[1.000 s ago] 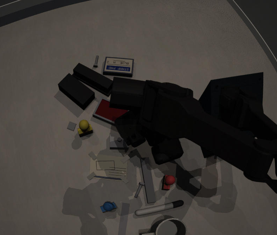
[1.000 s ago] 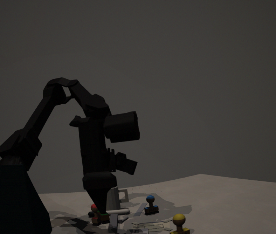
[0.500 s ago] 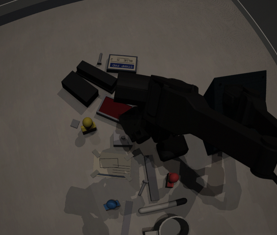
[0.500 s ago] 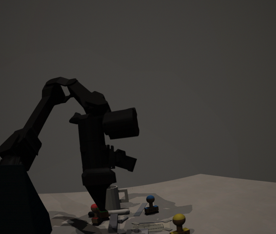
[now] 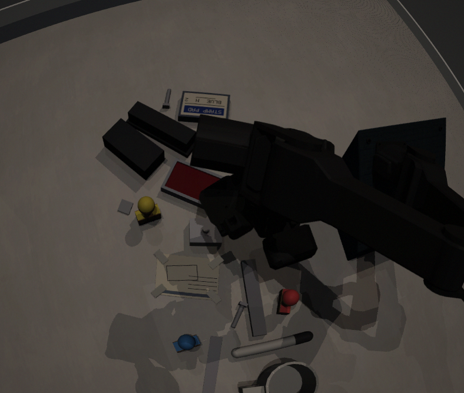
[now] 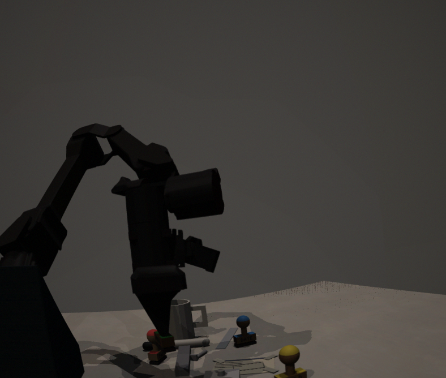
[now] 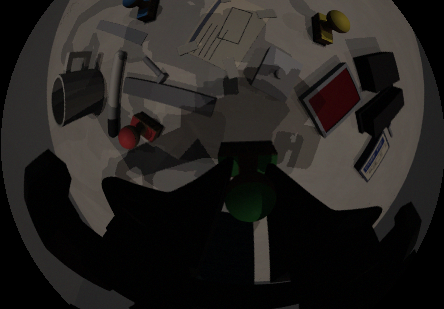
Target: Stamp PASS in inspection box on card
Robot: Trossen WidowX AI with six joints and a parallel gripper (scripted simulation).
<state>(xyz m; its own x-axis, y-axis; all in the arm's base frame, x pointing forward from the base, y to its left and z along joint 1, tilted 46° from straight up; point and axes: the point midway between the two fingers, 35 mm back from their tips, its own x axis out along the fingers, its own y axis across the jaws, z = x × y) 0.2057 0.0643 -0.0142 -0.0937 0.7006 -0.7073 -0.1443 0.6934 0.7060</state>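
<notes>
My gripper tip is 100 mm to the left of the red ink pad, 90 mm above it and 80 mm short of it. The rest, counted from my gripper tip: green-knobbed stamp: right at my gripper tip; red stamp: 120 mm to the left, 70 mm below, 30 mm behind; yellow stamp: 160 mm ahead, 70 mm below, 60 mm to the right.
</notes>
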